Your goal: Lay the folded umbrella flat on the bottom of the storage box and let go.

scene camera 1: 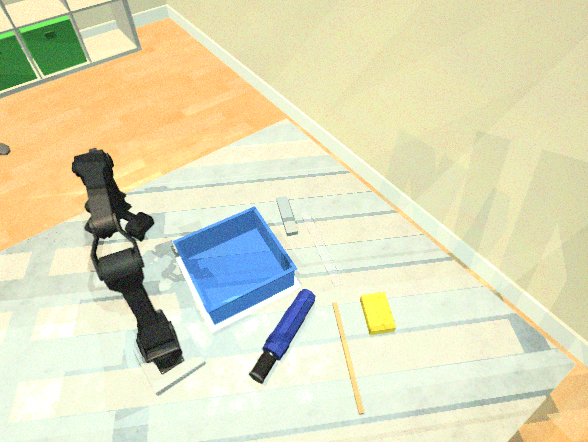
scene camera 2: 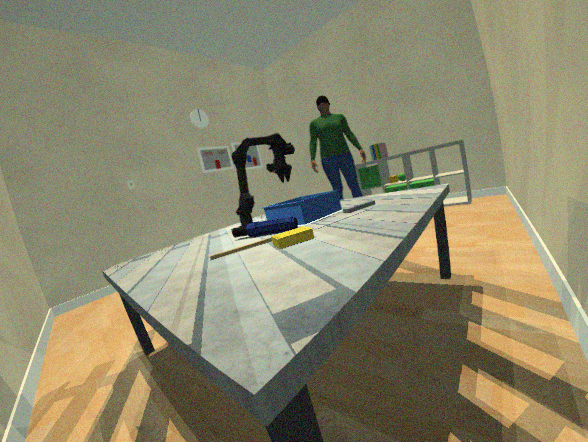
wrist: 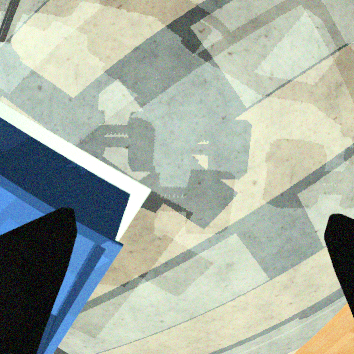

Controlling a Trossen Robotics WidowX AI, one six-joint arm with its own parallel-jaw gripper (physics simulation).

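Places are measured from the arm's base along level axes (x ahead, y left, z up), in centimetres.
Pixels of known places: gripper, fingertip midpoint: [scene camera 1: 129, 233] [scene camera 2: 285, 182] [wrist: 206, 225]; arm's base, link origin: [scene camera 1: 168, 357].
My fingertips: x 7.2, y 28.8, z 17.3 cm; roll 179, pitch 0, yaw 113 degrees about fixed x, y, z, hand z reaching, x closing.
For each thing: its top centre in the pictures, then the offset to it from my fingertips.
- folded umbrella, top centre: [scene camera 1: 283, 328] [scene camera 2: 261, 220] dx +20.9, dy -41.3, dz -13.8 cm
- blue storage box, top centre: [scene camera 1: 233, 254] [scene camera 2: 300, 198] dx +21.4, dy -16.0, dz -9.8 cm
- yellow block, top centre: [scene camera 1: 378, 310] [scene camera 2: 291, 232] dx +45.5, dy -51.7, dz -16.6 cm
- thin wooden stick, top centre: [scene camera 1: 347, 352] [scene camera 2: 254, 242] dx +31.3, dy -55.1, dz -18.4 cm
- grey bar, top centre: [scene camera 1: 286, 213] [scene camera 2: 359, 204] dx +46.3, dy -7.4, dz -17.8 cm
The folded umbrella [scene camera 1: 292, 325] [scene camera 2: 272, 227], dark blue with a black handle, lies flat on the table outside the storage box, close to its near side. It does not show in the wrist view. The blue storage box [scene camera 1: 255, 300] [scene camera 2: 320, 207] [wrist: 75, 185] is open at the top, and its visible bottom bears no object. My gripper [scene camera 2: 284, 179] [wrist: 206, 225] is open and empty, pointing down well above the table. In the wrist view a box corner shows at the left, partly behind one finger. In scene camera 1 the arm hides where the fingertips are.
A yellow block [scene camera 1: 378, 313] [scene camera 2: 293, 237] and a thin wooden stick [scene camera 1: 348, 360] [scene camera 2: 240, 248] lie beyond the umbrella. A grey bar [scene camera 1: 287, 216] [scene camera 2: 359, 206] lies beside the box. A white edge shows under the box. A person [scene camera 2: 330, 137] stands behind the table.
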